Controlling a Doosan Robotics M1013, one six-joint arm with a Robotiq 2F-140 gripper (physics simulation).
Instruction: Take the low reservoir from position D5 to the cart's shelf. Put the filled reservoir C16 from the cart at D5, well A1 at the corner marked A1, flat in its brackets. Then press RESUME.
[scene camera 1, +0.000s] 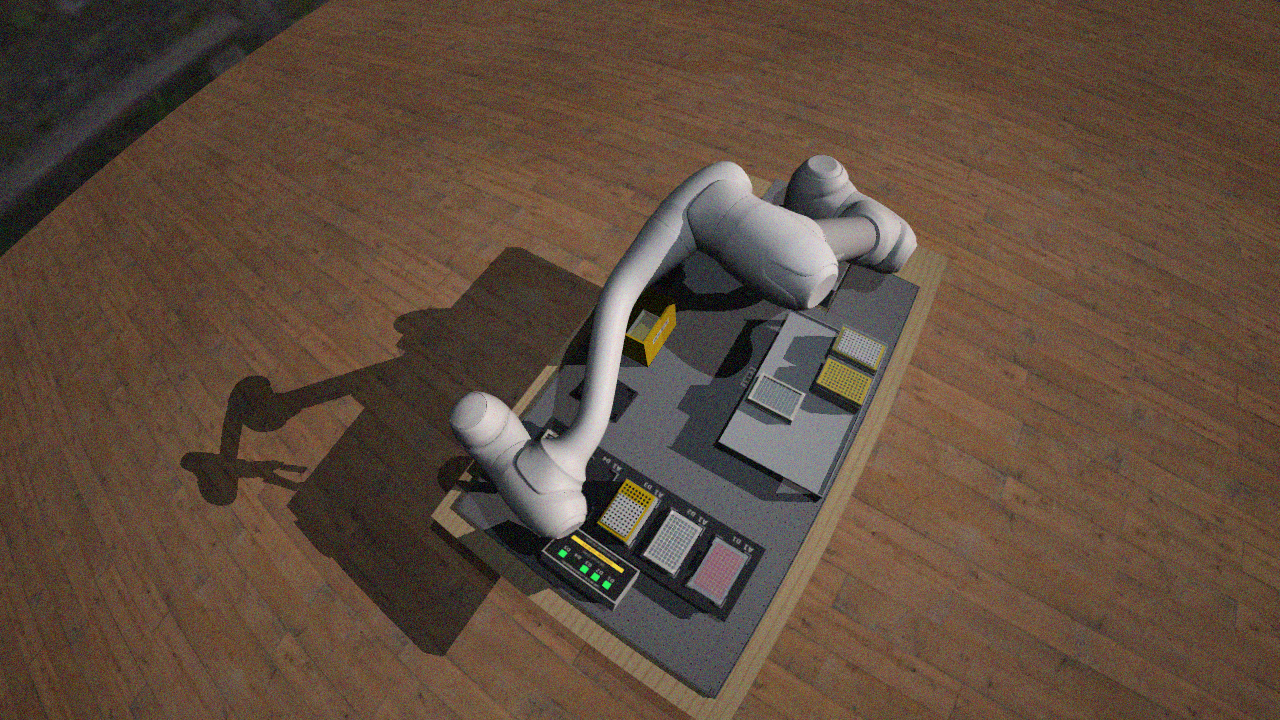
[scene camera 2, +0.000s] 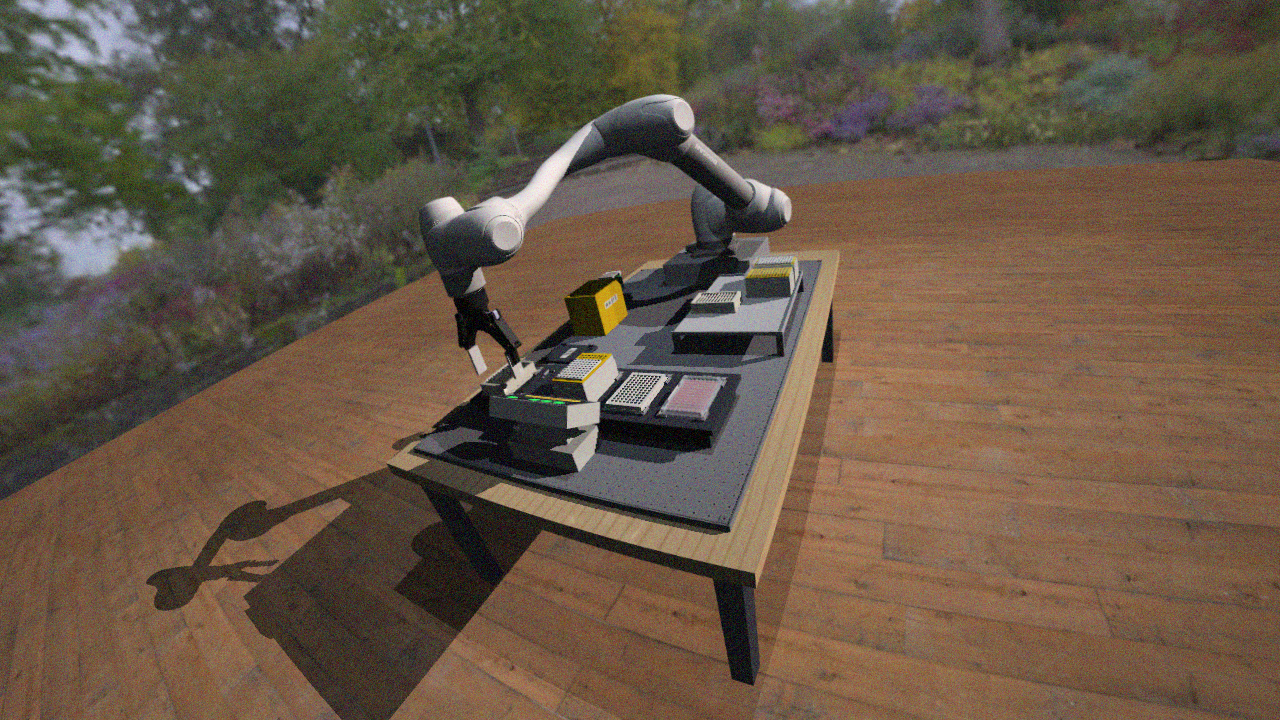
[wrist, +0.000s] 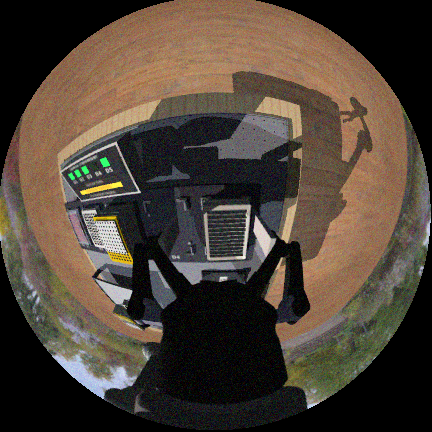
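Seen in the pictures: gripper, fingertip midpoint: (scene camera 2: 500, 373) (wrist: 216, 223); arm's base, origin of the base link: (scene camera 2: 717, 250).
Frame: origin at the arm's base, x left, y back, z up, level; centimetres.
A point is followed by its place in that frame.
The low reservoir (scene camera 2: 512, 379) @(x -29.5, y -98.9, z 0.0 cm) (wrist: 227, 232) @(x -33.6, y -96.1, z -0.7 cm), a pale-rimmed tray with dark ribs, lies at position D5 of the dark deck (wrist: 165, 215) @(x -21.1, y -100.4, z -2.8 cm). In scene camera 1 the arm hides it. My gripper (scene camera 2: 497, 365) @(x -31.7, y -99.9, z 2.2 cm) (wrist: 216, 223) @(x -31.7, y -99.9, z 2.2 cm) is open and points down over the D5 end, with one finger off each side of the reservoir and nothing held. A pale shallow reservoir (scene camera 1: 776, 396) @(x 11.4, y -56.0, z 0.3 cm) (scene camera 2: 716, 300) @(x 12.0, y -58.1, z 0.9 cm) lies on the grey-white cart (scene camera 1: 751, 443) @(x 10.5, y -69.4, z -1.9 cm) (scene camera 2: 729, 325) @(x 17.3, y -68.8, z -2.0 cm); its label is not readable. The control panel (scene camera 1: 590, 568) @(x -9.0, y -113.6, z 4.7 cm) (scene camera 2: 544, 411) @(x -5.6, y -117.6, z 5.1 cm) (wrist: 100, 172) @(x -13.7, y -112.5, z 4.3 cm) shows green lights at D1, D2, D3 and D5, and a yellow bar.
A yellow-and-white tip rack (scene camera 1: 628, 510) @(x -8.0, y -98.2, z 3.6 cm) (scene camera 2: 586, 371) @(x -6.0, y -101.0, z 3.6 cm) (wrist: 111, 237) @(x -9.6, y -99.6, z 3.6 cm) stands on the deck, beside a white plate (scene camera 1: 673, 541) @(x 3.9, y -99.3, z -1.5 cm) (scene camera 2: 637, 392) @(x 4.5, y -100.7, z -1.6 cm) and a pink plate (scene camera 1: 718, 570) @(x 16.0, y -100.6, z -1.5 cm) (scene camera 2: 693, 396) @(x 16.7, y -101.6, z -1.6 cm). A yellow box (scene camera 1: 651, 335) @(x -24.2, y -55.9, z 4.6 cm) (scene camera 2: 597, 308) @(x -24.8, y -59.5, z 1.4 cm) stands behind the deck. Two racks (scene camera 1: 861, 346) @(x 26.7, y -35.6, z 5.1 cm) (scene camera 1: 844, 382) @(x 25.6, y -47.4, z 5.1 cm) stand on the cart.
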